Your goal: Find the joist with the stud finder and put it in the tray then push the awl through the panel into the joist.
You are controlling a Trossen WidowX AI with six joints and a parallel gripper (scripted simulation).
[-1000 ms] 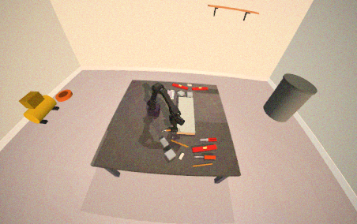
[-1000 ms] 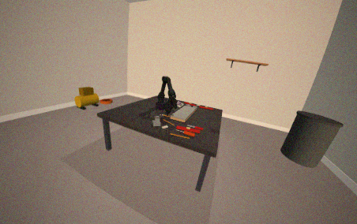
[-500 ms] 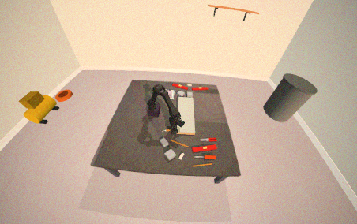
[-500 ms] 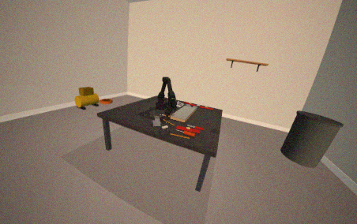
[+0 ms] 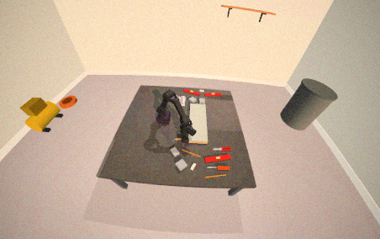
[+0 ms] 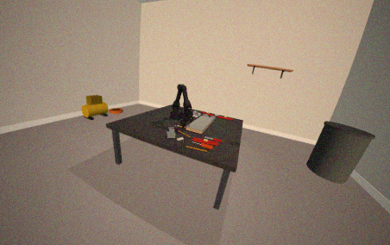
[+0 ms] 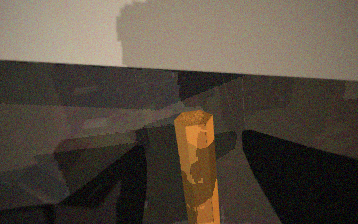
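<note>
Right now the awl is 60 mm behind my gripper tip and 10 mm to the right of it. Round my gripper tip: white tray 40 mm behind, 550 mm to the left, 10 mm above; stud finder 40 mm behind, 570 mm to the left, 50 mm above.
</note>
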